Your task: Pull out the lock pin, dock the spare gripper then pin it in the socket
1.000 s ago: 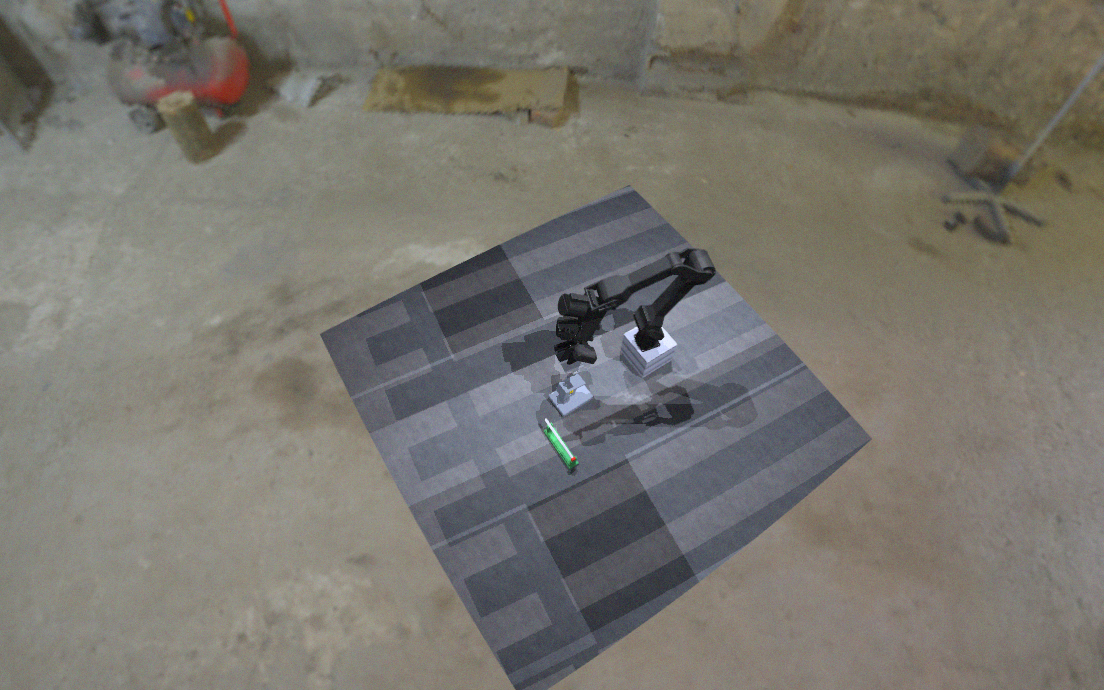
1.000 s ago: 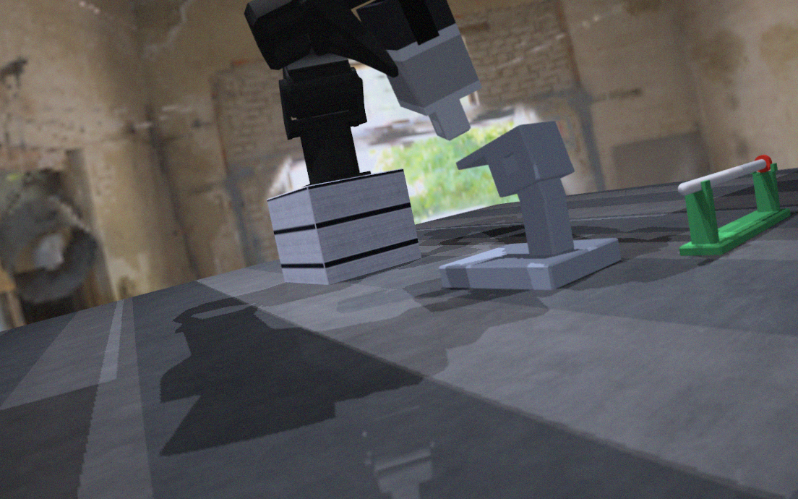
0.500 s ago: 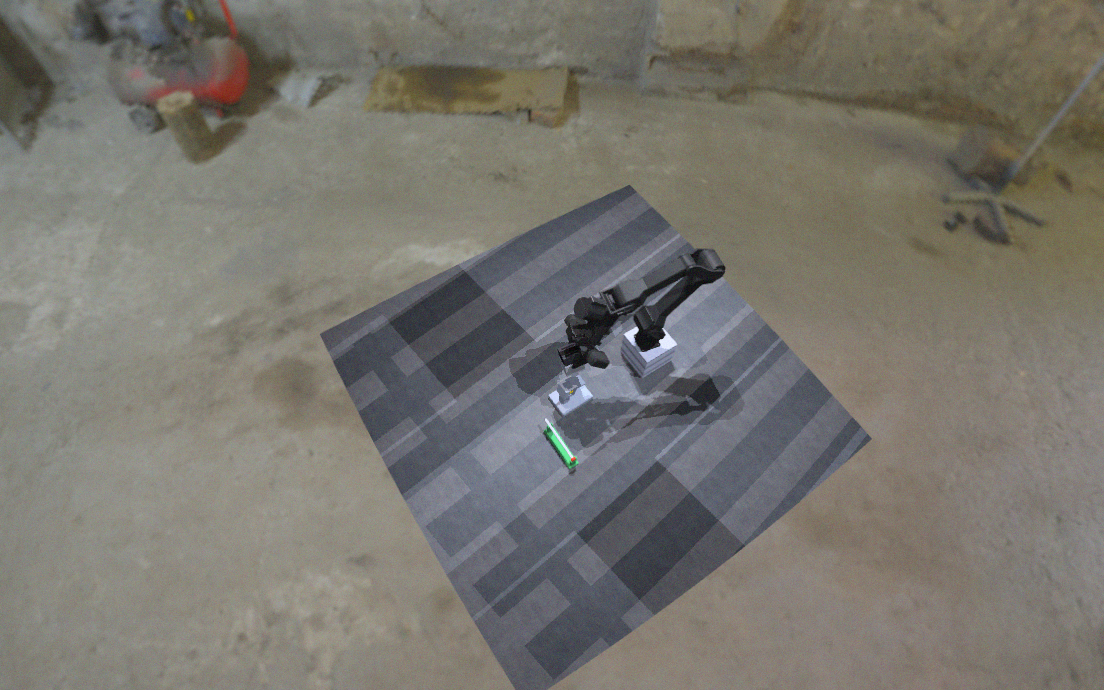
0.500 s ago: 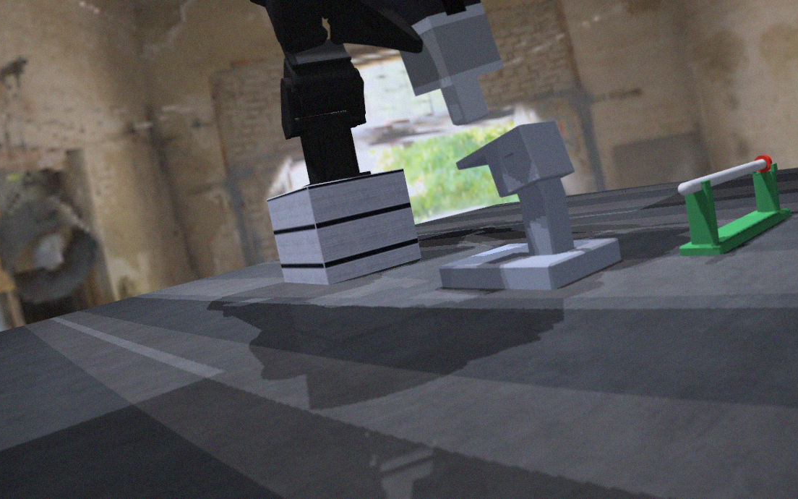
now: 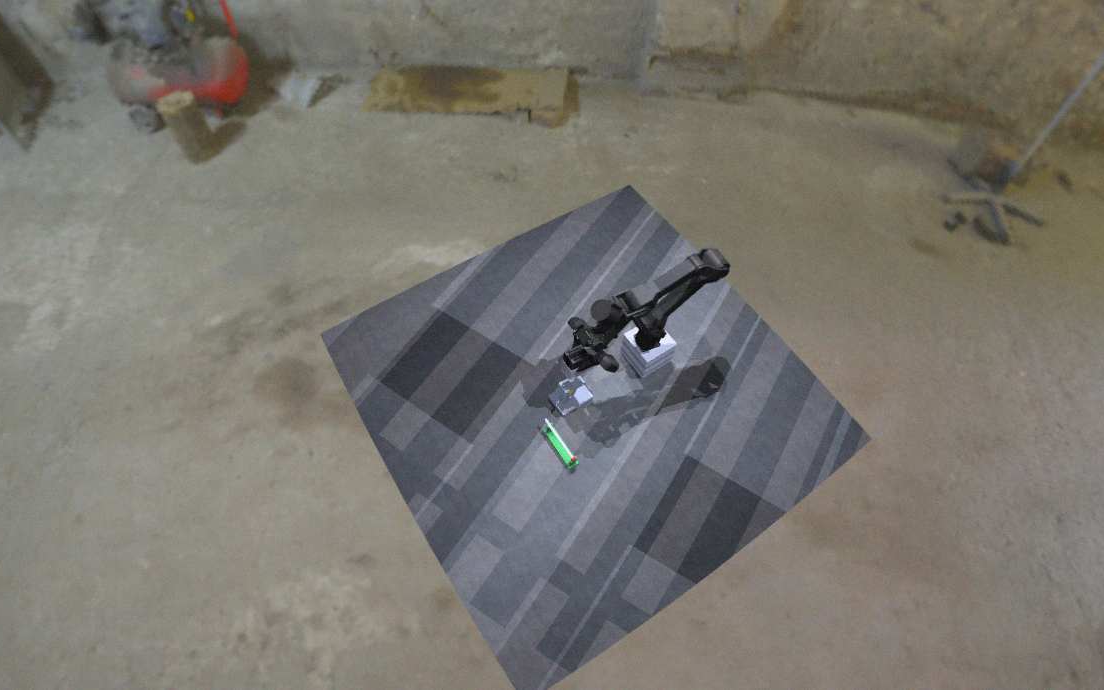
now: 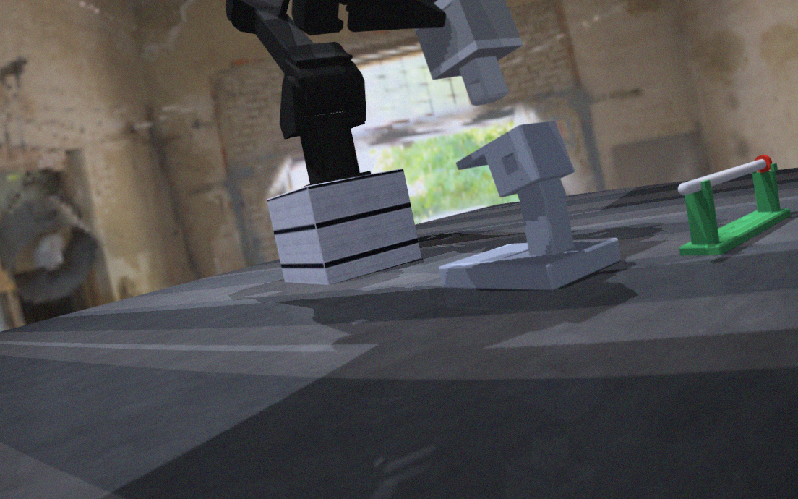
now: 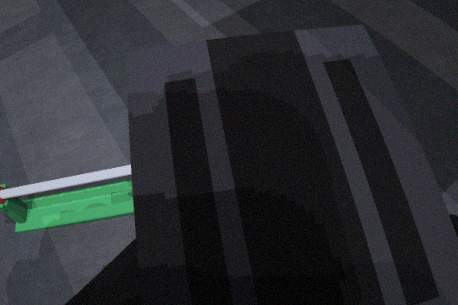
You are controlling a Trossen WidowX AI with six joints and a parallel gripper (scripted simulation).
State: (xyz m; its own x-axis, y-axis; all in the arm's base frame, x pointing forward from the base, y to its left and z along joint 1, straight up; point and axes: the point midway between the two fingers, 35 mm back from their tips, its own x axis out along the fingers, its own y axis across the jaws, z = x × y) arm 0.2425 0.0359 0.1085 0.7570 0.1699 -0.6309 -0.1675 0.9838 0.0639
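My gripper tip is now 90 mm short of the cradle, 150 mm to the right of it and 170 mm above it. Also, from my gripper tip: grey mount: 10 mm ahead, 10 mm to the left, 140 mm below; spare gripper: 10 mm behind, 10 mm below.
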